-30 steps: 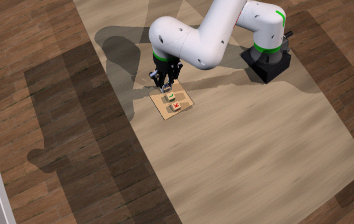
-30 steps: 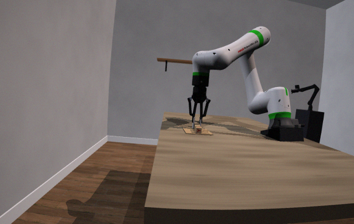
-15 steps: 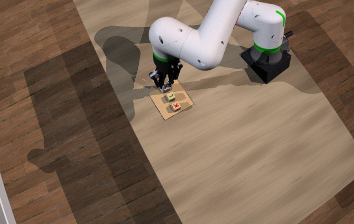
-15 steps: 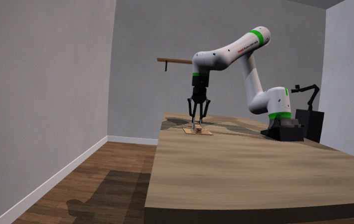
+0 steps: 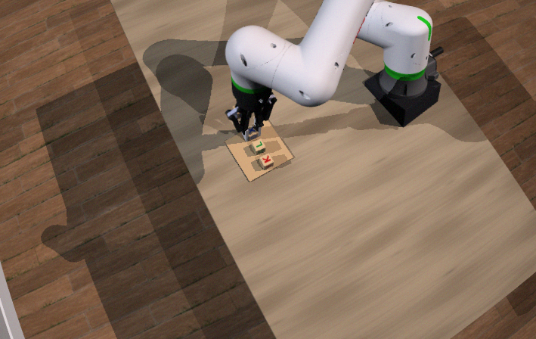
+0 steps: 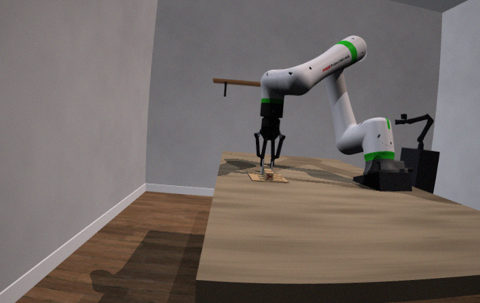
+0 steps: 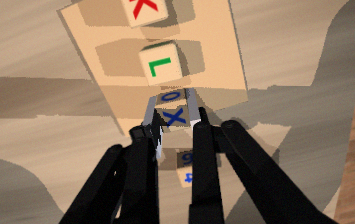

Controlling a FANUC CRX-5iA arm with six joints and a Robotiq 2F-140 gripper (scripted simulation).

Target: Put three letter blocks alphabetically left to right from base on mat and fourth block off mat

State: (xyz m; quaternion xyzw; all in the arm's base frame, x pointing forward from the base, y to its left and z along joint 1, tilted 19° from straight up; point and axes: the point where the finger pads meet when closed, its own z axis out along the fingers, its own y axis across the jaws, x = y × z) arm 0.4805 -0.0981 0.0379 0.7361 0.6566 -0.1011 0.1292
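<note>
Now: hand 20 mm above the X block. From my hand the other things lie so: 4 block (80 mm to the right, 20 mm below, 10 mm behind); L block (50 mm to the left, 20 mm below, 10 mm ahead); tan mat (50 mm to the left, 40 mm below, 10 mm ahead).
</note>
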